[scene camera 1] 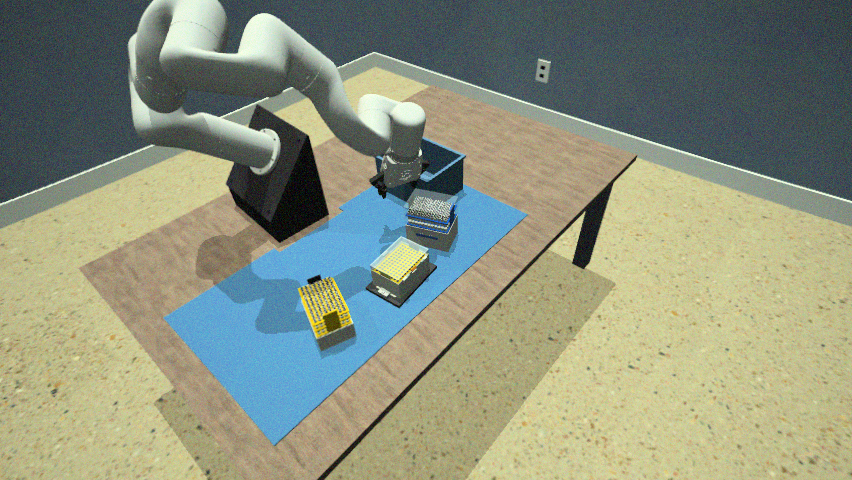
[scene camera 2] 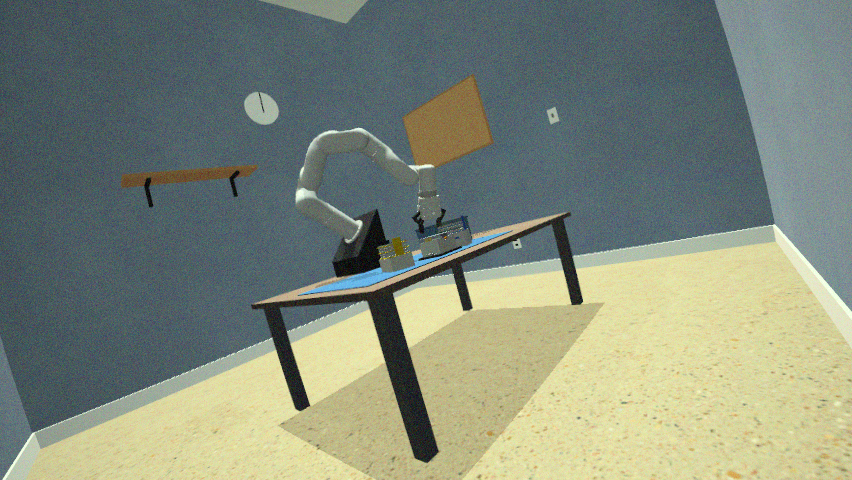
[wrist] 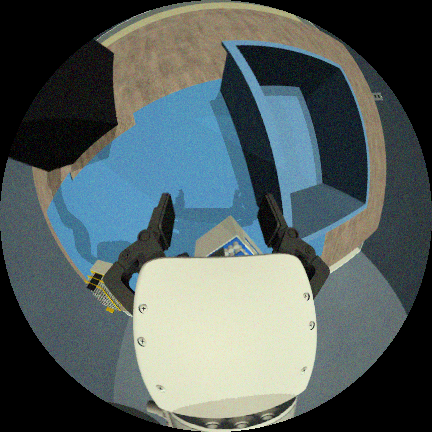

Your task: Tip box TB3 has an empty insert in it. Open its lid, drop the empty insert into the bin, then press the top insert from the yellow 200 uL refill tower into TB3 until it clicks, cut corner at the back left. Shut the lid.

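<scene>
My gripper (scene camera 1: pixel 403 178) (scene camera 2: pixel 430 225) (wrist: pixel 217 203) is open and empty above the mat, beside the near wall of the blue bin (scene camera 1: pixel 451 180) (wrist: pixel 345 125). The part of the bin floor showing in the wrist view holds no insert. The grey box on a black plate, apparently TB3 (scene camera 1: pixel 394 285) (scene camera 2: pixel 431 246), has a yellow grid and a clear lid at its top; whether the lid is fully shut is too small to tell. It is hidden in the wrist view. The yellow refill tower (scene camera 1: pixel 324 301) (scene camera 2: pixel 396 258) (wrist: pixel 104 294) has stacked yellow inserts on a grey base.
A grey box with blue, tip-filled layers (scene camera 1: pixel 431 223) (scene camera 2: pixel 462 236) (wrist: pixel 220 240) stands between TB3 and the bin, close to the gripper. The black arm base (scene camera 1: pixel 280 178) (scene camera 2: pixel 362 247) (wrist: pixel 60 105) stands behind the blue mat (scene camera 1: pixel 250 357) (wrist: pixel 165 145).
</scene>
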